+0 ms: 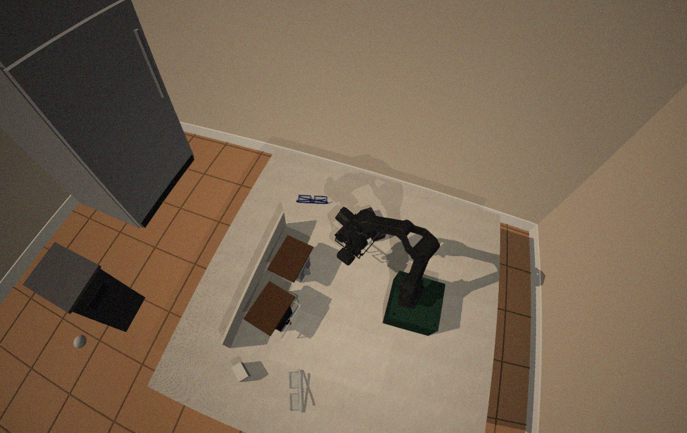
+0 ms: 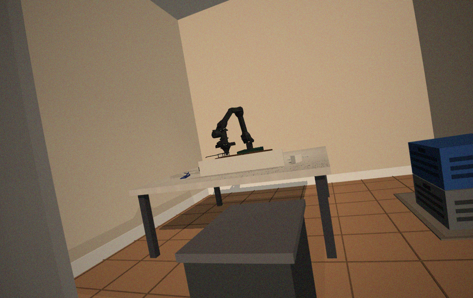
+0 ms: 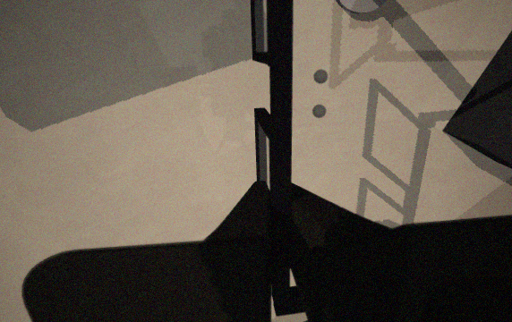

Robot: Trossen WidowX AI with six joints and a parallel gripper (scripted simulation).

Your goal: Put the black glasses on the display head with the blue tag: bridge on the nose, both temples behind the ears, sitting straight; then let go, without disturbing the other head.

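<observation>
Right now the small grey stand is 10 cm to the right of my gripper tip, 8 cm below it and 6 cm ahead of it. The rest, counted from my gripper tip: white backboard 35 cm ahead, 22 cm to the left, 5 cm below; then white cube 59 cm to the left, 26 cm ahead, 8 cm below; then dark case 21 cm to the right, 8 cm below, 3 cm behind.
</observation>
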